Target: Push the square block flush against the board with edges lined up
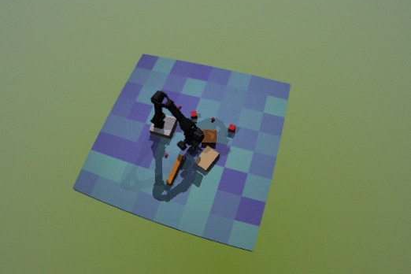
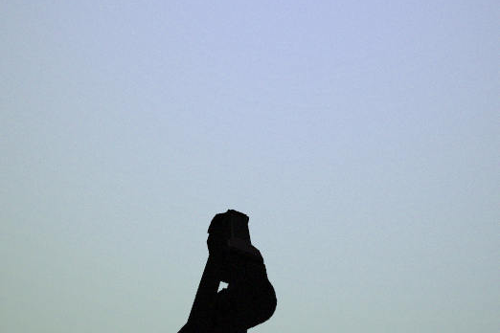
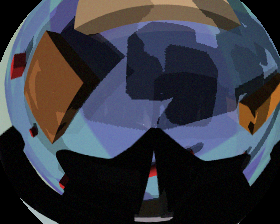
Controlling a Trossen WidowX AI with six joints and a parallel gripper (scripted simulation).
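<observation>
Now: gripper tip 50 mm past the thin red stick and 20 mm to the right of it. From my gripper tip the other things lie so: tan block (130 mm ahead, 80 mm to the right, 10 mm above); then dark brown square block (100 mm ahead, 80 mm to the left, 10 mm above); then long orange board (210 mm to the right, 50 mm behind, 10 mm above).
</observation>
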